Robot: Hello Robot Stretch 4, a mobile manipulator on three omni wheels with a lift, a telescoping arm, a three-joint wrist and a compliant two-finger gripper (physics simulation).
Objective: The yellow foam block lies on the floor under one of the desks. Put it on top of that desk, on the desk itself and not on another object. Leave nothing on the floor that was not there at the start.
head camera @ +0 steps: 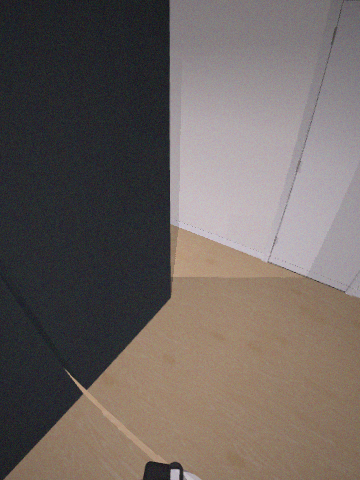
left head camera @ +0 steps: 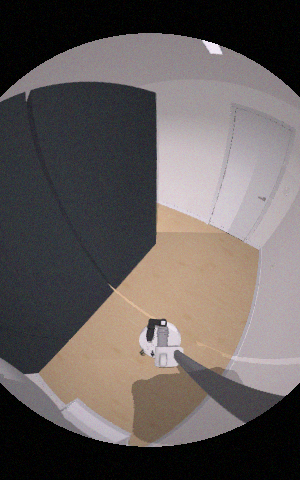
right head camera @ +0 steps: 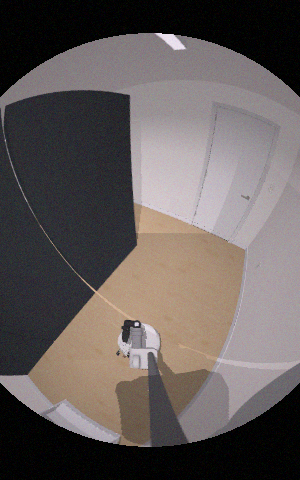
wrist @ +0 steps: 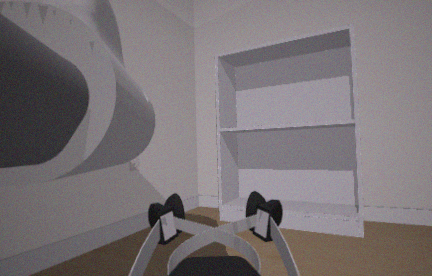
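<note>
My gripper (wrist: 215, 208) (left head camera: 147, 353) (right head camera: 123, 353) is open, with its two dark fingertips well apart and no object between them in the wrist view. It is close to the robot's base in the left and right head views. The yellow foam block does not show in any view. No desk can be made out in these views.
A tall dark partition (head camera: 85, 150) (left head camera: 100, 165) (right head camera: 75, 165) stands at the left, its free edge near the view's middle. Beyond it are a pale wall and a closed door (head camera: 325, 175) (left head camera: 250, 175) (right head camera: 235, 175). A white shelf unit (wrist: 287, 126) stands against a wall.
</note>
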